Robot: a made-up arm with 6 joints.
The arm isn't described. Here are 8 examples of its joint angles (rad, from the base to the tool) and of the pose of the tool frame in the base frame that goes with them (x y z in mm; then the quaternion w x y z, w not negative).
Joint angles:
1: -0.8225 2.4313 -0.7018 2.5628 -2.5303 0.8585
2: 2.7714 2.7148 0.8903 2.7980 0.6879 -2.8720
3: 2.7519 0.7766 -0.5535 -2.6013 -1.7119 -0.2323
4: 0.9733 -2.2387 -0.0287 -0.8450 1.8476 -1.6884
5: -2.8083 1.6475 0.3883 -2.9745 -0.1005 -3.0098
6: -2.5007 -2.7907 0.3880 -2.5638 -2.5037 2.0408
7: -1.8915 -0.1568 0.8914 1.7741 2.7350 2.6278
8: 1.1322 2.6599 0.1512 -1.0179 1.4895 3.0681
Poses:
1: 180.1 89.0 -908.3 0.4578 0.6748 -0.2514 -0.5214
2: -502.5 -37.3 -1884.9 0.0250 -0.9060 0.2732 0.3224
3: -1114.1 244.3 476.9 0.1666 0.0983 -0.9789 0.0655
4: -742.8 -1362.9 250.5 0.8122 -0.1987 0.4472 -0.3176
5: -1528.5 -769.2 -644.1 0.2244 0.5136 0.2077 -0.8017
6: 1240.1 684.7 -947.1 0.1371 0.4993 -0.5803 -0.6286
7: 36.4 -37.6 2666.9 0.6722 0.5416 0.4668 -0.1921
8: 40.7 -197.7 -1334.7 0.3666 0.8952 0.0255 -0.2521
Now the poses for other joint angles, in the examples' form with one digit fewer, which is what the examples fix.
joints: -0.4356 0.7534 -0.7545 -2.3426 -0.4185 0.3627
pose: 876 -231 494 0.263 0.804 0.232 -0.480
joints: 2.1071 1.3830 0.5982 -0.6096 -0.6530 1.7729
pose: -848 1796 -121 0.073 0.540 0.115 -0.831
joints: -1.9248 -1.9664 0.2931 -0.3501 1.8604 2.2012
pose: 441 1818 513 0.656 0.068 0.645 0.387
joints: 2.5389 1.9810 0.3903 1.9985 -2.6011 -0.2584
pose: -1316 790 -1150 0.391 -0.620 -0.608 -0.304
